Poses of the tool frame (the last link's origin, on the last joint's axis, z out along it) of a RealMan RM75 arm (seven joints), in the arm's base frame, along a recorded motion.
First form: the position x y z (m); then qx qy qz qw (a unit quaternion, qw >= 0).
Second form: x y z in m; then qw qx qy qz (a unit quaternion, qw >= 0). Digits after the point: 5 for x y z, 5 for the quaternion.
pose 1, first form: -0.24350 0.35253 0.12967 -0.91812 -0.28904 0.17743 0.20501
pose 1, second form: -0.24350 0.35253 0.12967 0.20501 -0.91812 -0.28904 0.17743
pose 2, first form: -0.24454 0.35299 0.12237 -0.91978 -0.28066 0.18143 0.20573
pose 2, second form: -0.24454 0.35299 0.12237 0.20573 -0.91978 -0.28066 0.18143
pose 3, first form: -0.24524 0.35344 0.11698 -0.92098 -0.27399 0.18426 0.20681
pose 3, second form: -0.24524 0.35344 0.11698 0.20681 -0.92098 -0.27399 0.18426
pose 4, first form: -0.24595 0.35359 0.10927 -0.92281 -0.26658 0.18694 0.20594
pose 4, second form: -0.24595 0.35359 0.10927 0.20594 -0.92281 -0.26658 0.18694
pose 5, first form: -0.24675 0.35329 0.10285 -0.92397 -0.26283 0.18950 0.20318
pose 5, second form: -0.24675 0.35329 0.10285 0.20318 -0.92397 -0.26283 0.18950
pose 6, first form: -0.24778 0.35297 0.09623 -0.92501 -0.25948 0.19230 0.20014
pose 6, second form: -0.24778 0.35297 0.09623 0.20014 -0.92501 -0.25948 0.19230
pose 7, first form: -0.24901 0.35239 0.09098 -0.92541 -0.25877 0.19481 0.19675
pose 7, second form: -0.24901 0.35239 0.09098 0.19675 -0.92541 -0.25877 0.19481
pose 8, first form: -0.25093 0.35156 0.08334 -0.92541 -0.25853 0.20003 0.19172
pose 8, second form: -0.25093 0.35156 0.08334 0.19172 -0.92541 -0.25853 0.20003
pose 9, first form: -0.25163 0.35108 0.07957 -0.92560 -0.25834 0.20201 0.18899
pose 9, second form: -0.25163 0.35108 0.07957 0.18899 -0.92560 -0.25834 0.20201
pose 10, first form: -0.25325 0.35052 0.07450 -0.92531 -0.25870 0.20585 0.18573
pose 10, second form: -0.25325 0.35052 0.07450 0.18573 -0.92531 -0.25870 0.20585
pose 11, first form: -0.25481 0.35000 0.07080 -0.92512 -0.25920 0.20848 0.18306
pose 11, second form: -0.25481 0.35000 0.07080 0.18306 -0.92512 -0.25920 0.20848
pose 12, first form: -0.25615 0.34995 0.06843 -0.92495 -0.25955 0.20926 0.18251
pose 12, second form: -0.25615 0.34995 0.06843 0.18251 -0.92495 -0.25955 0.20926
